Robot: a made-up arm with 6 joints. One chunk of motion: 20 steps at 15 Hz.
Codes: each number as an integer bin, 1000 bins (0 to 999) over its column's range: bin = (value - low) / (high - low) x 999, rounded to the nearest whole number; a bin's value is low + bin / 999 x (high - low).
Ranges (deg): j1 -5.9..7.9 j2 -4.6..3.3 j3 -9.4..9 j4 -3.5..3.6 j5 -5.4..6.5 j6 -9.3..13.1
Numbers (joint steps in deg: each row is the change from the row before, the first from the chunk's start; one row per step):
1: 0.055 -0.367 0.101 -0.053 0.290 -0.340
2: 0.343 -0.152 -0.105 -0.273 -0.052 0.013
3: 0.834 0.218 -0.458 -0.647 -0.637 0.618
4: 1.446 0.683 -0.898 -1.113 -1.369 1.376
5: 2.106 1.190 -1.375 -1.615 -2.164 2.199
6: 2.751 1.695 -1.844 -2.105 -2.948 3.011
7: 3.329 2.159 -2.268 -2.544 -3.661 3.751
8: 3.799 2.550 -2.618 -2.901 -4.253 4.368
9: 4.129 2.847 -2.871 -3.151 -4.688 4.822
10: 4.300 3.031 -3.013 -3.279 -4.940 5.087
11: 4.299 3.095 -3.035 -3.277 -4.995 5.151
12: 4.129 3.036 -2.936 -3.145 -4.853 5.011
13: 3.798 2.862 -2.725 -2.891 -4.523 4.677
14: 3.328 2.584 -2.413 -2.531 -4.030 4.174
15: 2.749 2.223 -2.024 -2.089 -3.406 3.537
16: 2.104 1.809 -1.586 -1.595 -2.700 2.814
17: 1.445 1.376 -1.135 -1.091 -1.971 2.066
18: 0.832 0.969 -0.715 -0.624 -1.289 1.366
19: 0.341 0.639 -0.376 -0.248 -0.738 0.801
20: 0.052 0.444 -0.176 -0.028 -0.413 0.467
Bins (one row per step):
1: 431 535 516 485 478 400
2: 452 562 505 454 449 415
3: 487 609 485 401 400 442
4: 532 668 462 336 338 476
5: 580 732 436 265 272 513
6: 626 796 410 196 206 549
7: 668 855 387 135 146 582
8: 702 904 368 84 96 610
9: 726 942 354 49 60 630
10: 738 965 347 31 39 642
11: 738 973 346 31 34 644
12: 726 966 351 50 46 638
13: 702 944 362 86 74 623
14: 668 908 379 136 115 601
15: 626 863 400 199 167 573
16: 579 810 424 268 227 540
17: 532 756 449 339 288 507
18: 487 704 472 405 345 476
19: 452 663 490 458 391 450
20: 431 638 501 489 419 436

